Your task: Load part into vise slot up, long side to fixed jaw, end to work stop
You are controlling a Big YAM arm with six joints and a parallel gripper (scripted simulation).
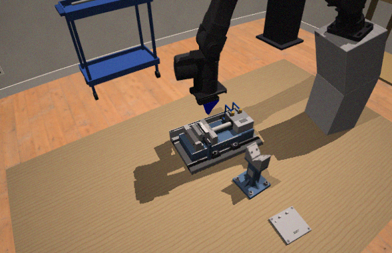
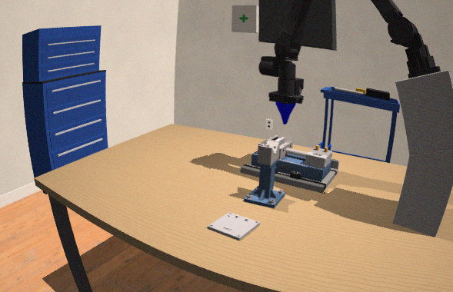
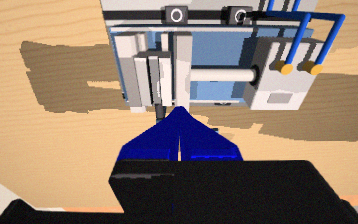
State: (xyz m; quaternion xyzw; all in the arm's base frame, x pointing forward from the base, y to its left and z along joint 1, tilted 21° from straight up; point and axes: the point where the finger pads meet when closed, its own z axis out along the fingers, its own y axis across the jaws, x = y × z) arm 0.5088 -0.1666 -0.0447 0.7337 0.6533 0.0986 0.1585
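My hand is 100 mm above the moving jaw. The rest, counted from my hand: work stop rod 40 mm ahead, 40 mm to the left, 80 mm below; then cylinder rod 60 mm behind, 10 mm to the left, 100 mm below; then part 30 mm ahead, 70 mm below.
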